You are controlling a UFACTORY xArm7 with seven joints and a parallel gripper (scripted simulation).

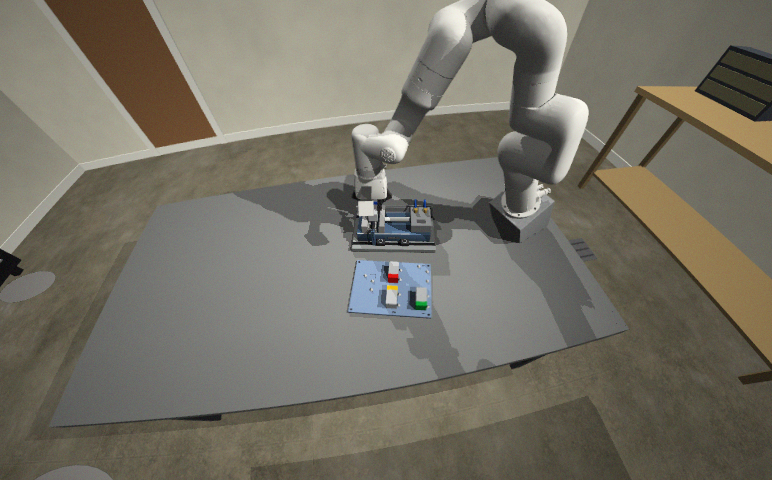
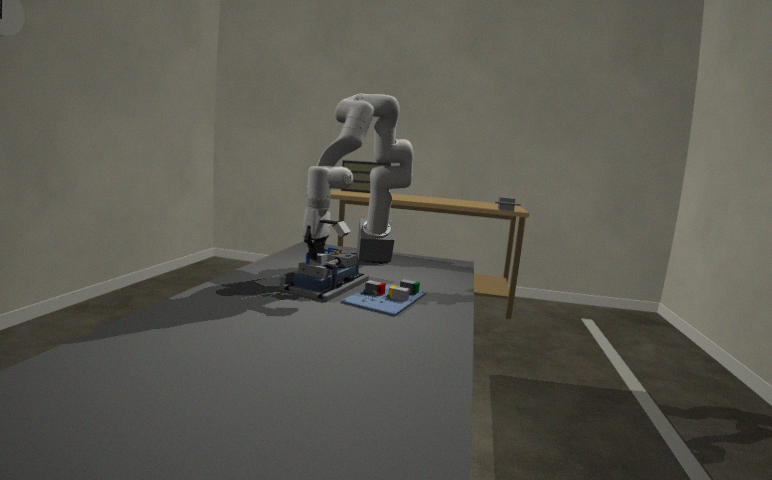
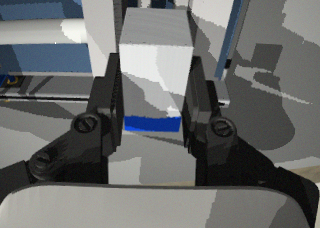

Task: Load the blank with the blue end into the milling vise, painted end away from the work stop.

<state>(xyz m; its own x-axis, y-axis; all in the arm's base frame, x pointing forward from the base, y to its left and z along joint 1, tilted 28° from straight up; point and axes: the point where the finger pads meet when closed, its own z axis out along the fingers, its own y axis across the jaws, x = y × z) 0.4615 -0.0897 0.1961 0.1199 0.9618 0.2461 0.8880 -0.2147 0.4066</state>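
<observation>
My gripper is now 2 cm above the blue-ended blank. Also, from my hand: milling vise (9 cm below, 7 cm behind, 2 cm to the left); then red-ended blank (20 cm to the left, 11 cm below, 5 cm behind); then work stop rod (5 cm to the left, 4 cm below, 1 cm ahead).
</observation>
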